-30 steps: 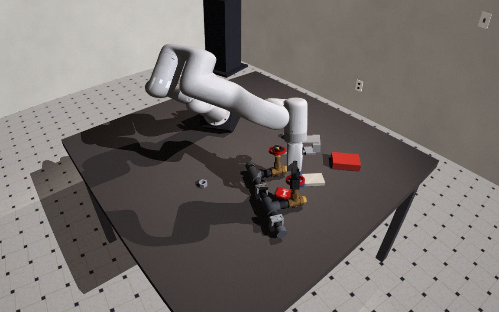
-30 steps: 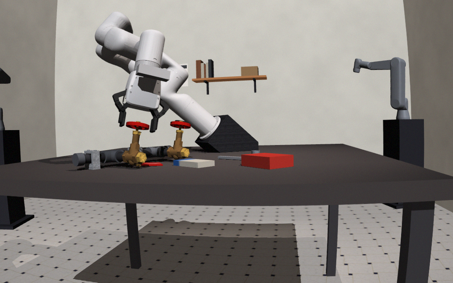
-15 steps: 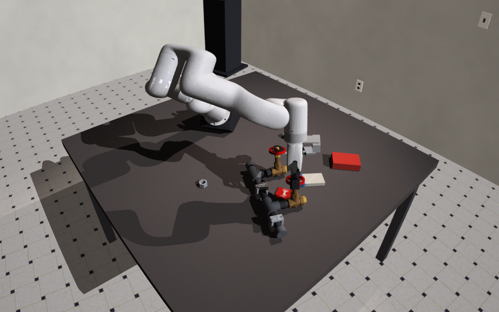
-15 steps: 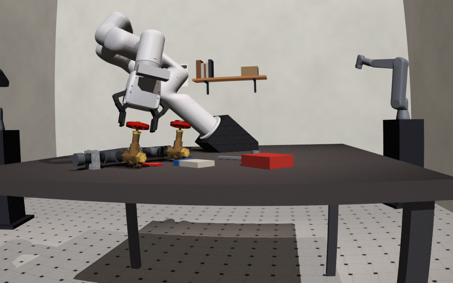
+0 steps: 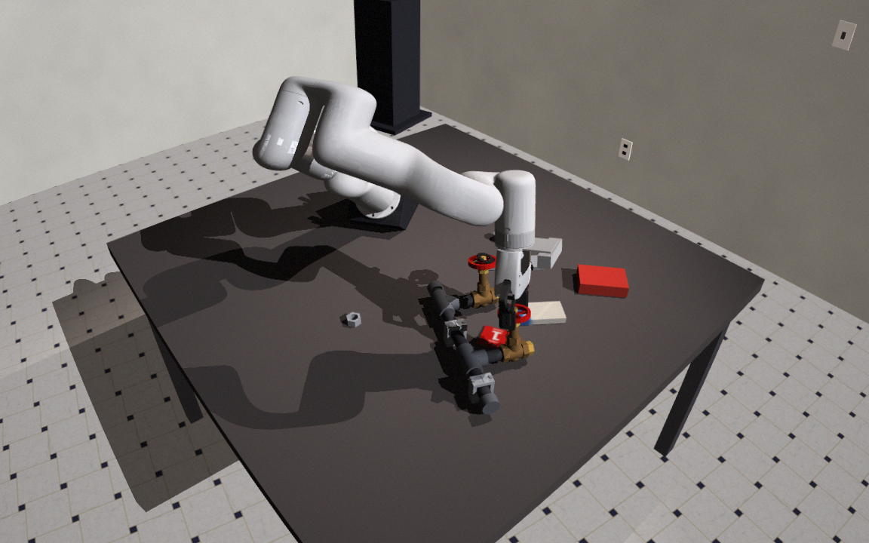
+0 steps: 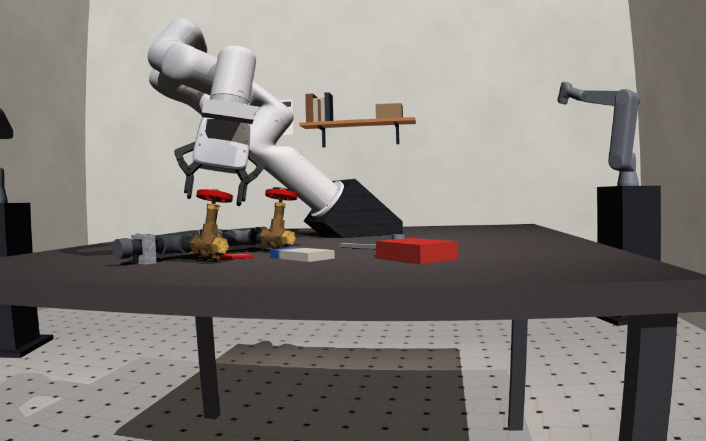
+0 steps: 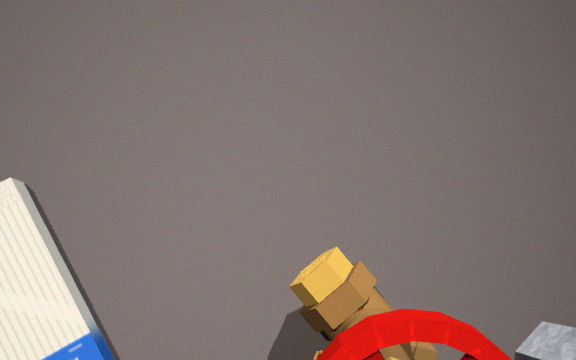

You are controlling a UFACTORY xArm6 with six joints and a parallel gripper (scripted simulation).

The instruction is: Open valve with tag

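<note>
Right now the red tag is 50 mm behind my hand, 20 mm to the left of it and 110 mm below it. The rest, counted from my hand: grey nut (330 mm behind, 110 mm to the right, 110 mm below); cable-tie box (150 mm to the left, 110 mm below); grey flat tool (120 mm behind, 310 mm to the left, 110 mm below).
</note>
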